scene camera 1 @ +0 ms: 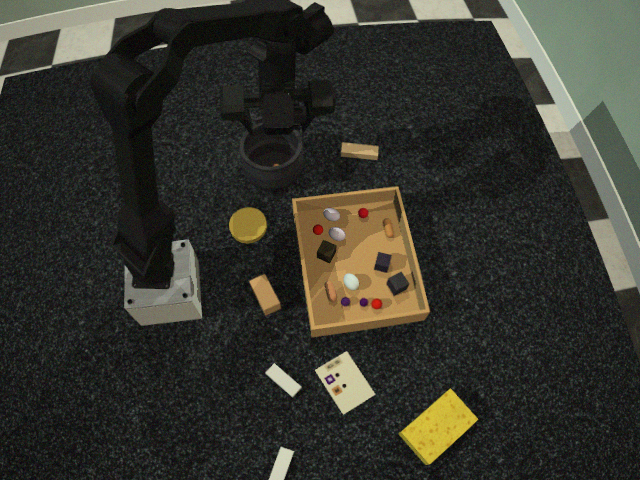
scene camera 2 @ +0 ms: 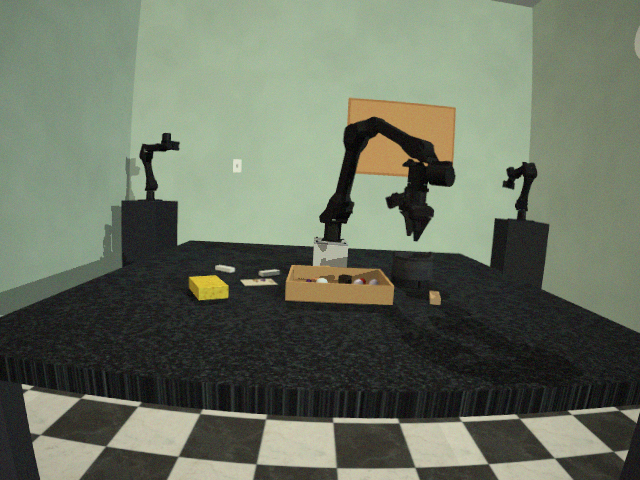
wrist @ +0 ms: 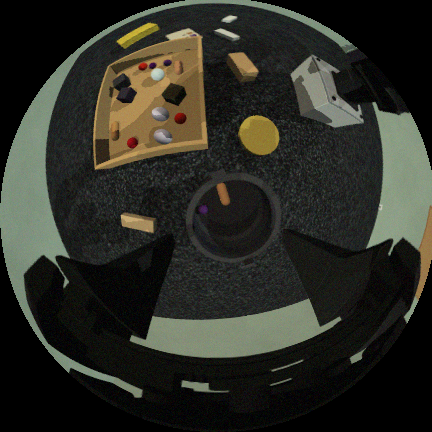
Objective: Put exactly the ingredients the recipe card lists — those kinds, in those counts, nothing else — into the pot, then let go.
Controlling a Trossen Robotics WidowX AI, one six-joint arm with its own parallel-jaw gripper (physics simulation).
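My gripper [scene camera 1: 277, 129] [scene camera 2: 416, 239] [wrist: 229, 236] is open and empty above the dark pot [scene camera 1: 275, 178] [scene camera 2: 412, 269] [wrist: 276, 217]. In the wrist view, an orange capsule [wrist: 223, 194] and a purple ball [wrist: 203, 209] lie inside the pot. The recipe card [scene camera 1: 356, 392] shows a purple square and an orange square, each with one dot. The wooden tray [scene camera 1: 369, 325] [scene camera 2: 338, 295] [wrist: 204, 100] holds two orange capsules [scene camera 1: 388, 227] [scene camera 1: 330, 291], two purple balls [scene camera 1: 345, 301] [scene camera 1: 363, 302], three red balls, three dark cubes, two lilac eggs and a pale egg [scene camera 1: 351, 281].
A yellow disc [scene camera 1: 248, 225] [wrist: 259, 135] lies between the arm base and tray. Wooden blocks [scene camera 1: 359, 150] [scene camera 1: 265, 294] lie beside the pot and the tray. White blocks [scene camera 1: 283, 380] [scene camera 1: 281, 465] lie near the card. A yellow sponge [scene camera 1: 438, 426] [scene camera 2: 208, 287] lies beyond it.
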